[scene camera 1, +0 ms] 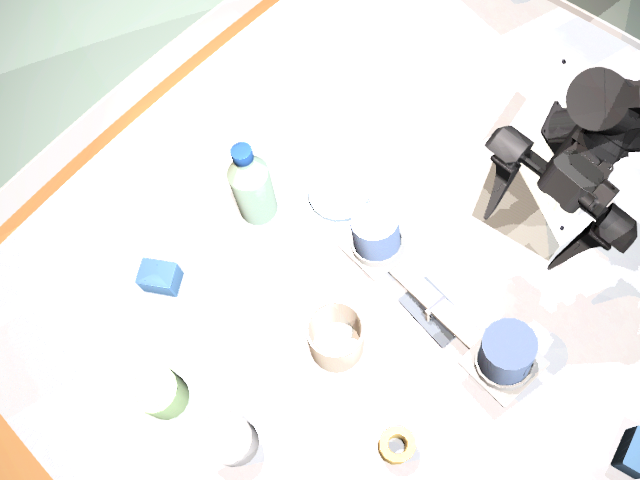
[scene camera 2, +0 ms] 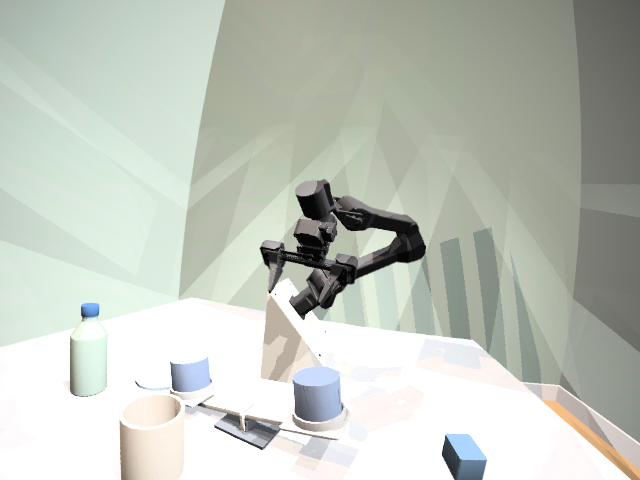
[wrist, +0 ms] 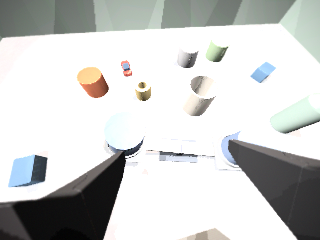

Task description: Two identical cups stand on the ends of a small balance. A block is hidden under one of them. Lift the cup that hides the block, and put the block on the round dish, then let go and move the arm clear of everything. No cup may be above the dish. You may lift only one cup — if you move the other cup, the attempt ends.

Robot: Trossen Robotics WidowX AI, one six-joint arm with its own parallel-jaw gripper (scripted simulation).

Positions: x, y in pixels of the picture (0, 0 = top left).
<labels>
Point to a small balance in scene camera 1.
458, 324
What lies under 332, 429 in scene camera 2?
A small balance.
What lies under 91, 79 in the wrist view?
An orange cylinder.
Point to a beige cup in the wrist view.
At 202, 89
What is the gripper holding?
Nothing.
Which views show the gripper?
Scene camera 1, scene camera 2 and the wrist view: all of them.
</labels>
